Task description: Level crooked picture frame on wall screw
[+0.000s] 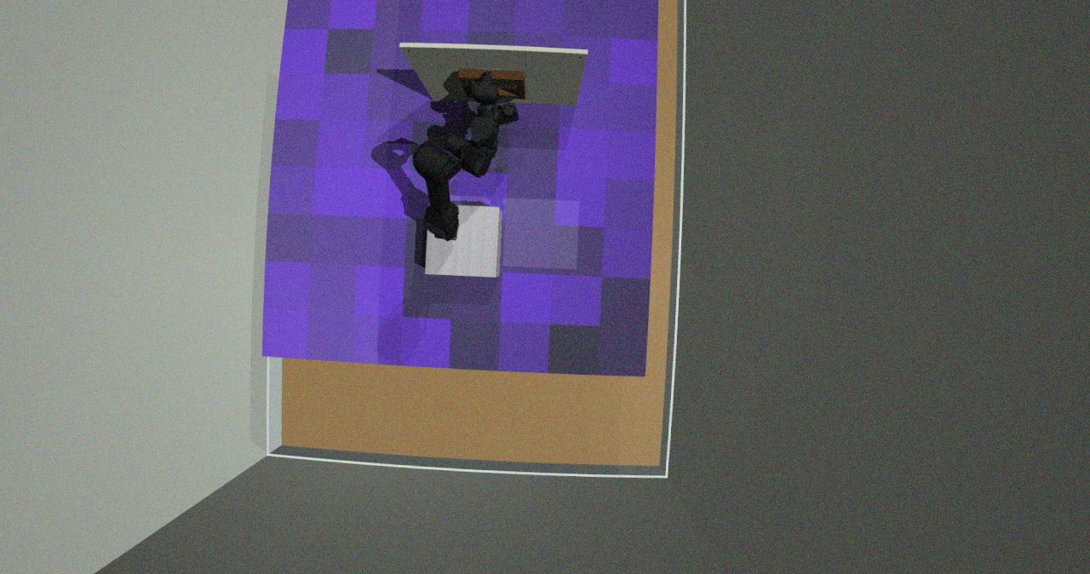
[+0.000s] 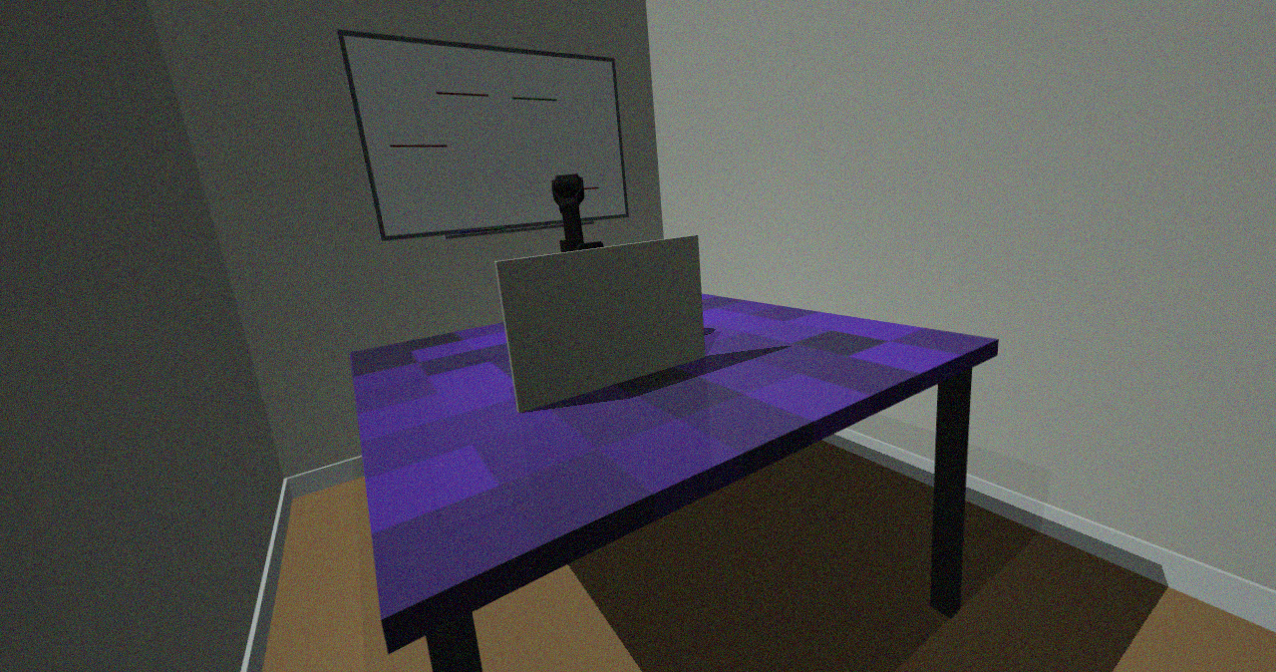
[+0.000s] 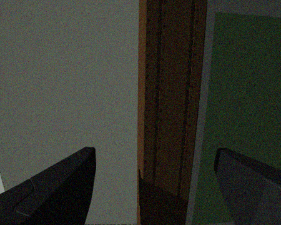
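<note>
Now: the brown wooden picture frame 1 cm ahead of my gripper tip and 6 cm below it. Also, from my gripper tip: grey wall panel 3 cm ahead, 1 cm to the right, 6 cm below.
</note>
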